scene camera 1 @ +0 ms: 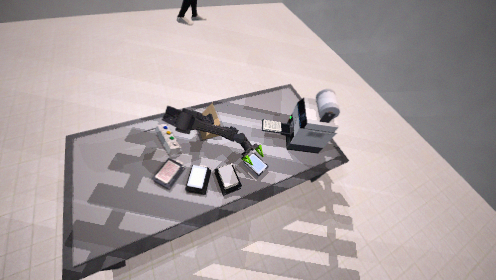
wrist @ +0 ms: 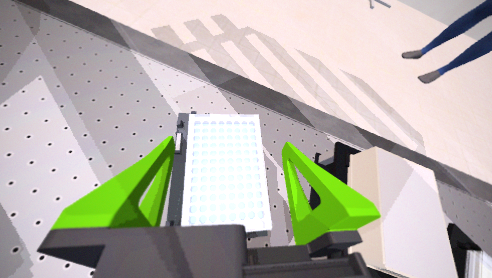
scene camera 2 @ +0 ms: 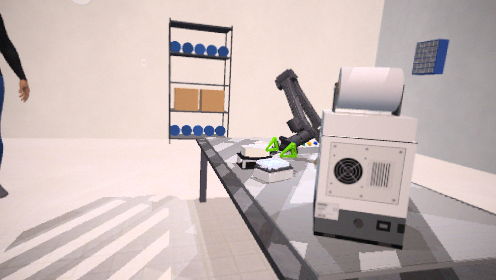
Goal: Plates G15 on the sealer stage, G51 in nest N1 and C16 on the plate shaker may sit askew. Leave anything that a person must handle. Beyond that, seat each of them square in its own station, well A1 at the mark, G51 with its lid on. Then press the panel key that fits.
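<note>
A pale blue-white well plate (scene camera 1: 256,164) (scene camera 2: 273,164) (wrist: 226,170) sits on a low unit with a white base (scene camera 2: 273,175), apparently the plate shaker. A strip of dark bed shows along its left side in the wrist view; whether it is askew is unclear. My gripper (scene camera 1: 254,157) (scene camera 2: 275,151) (wrist: 232,144) is open and empty, its fingers above and either side of this plate. A white plate (scene camera 1: 272,125) lies on the stage of the sealer (scene camera 1: 312,135) (scene camera 2: 367,165). A beige-topped block (scene camera 1: 229,175) (wrist: 405,210) and a white plate (scene camera 1: 199,176) sit on black nests. Labels are unreadable.
A pinkish plate (scene camera 1: 168,172) sits on a grey holder at the left. The key panel (scene camera 1: 168,139) with coloured buttons stands near the arm base. A tan board (scene camera 1: 212,120) stands behind the arm. A person (scene camera 1: 187,11) (scene camera 2: 14,65) (wrist: 457,45) stands beyond the table.
</note>
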